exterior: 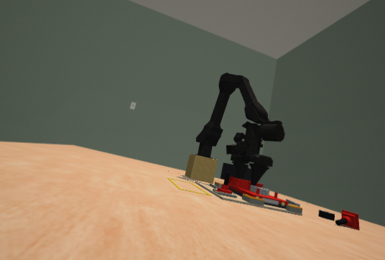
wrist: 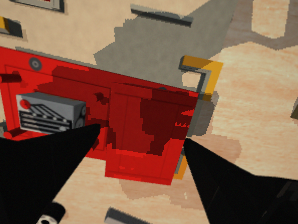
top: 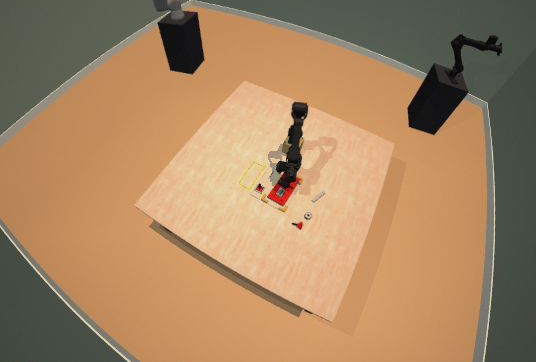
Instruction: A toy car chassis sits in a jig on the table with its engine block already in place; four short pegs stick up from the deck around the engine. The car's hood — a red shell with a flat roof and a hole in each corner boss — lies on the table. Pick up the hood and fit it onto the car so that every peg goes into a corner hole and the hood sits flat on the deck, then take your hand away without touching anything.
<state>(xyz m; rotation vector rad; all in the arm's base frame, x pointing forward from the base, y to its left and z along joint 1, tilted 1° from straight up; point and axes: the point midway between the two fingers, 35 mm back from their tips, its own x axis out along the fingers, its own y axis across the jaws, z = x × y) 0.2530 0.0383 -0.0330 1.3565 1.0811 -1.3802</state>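
Right now the grey engine block is 90 mm ahead of my gripper tip, 20 mm to the right of it and 10 mm below it. Also, from my gripper tip: grey rod (200 mm to the left, 40 mm ahead, 30 mm below); then grey wheel (180 mm ahead, 170 mm to the left, 30 mm below); then red hood (right at my gripper tip).
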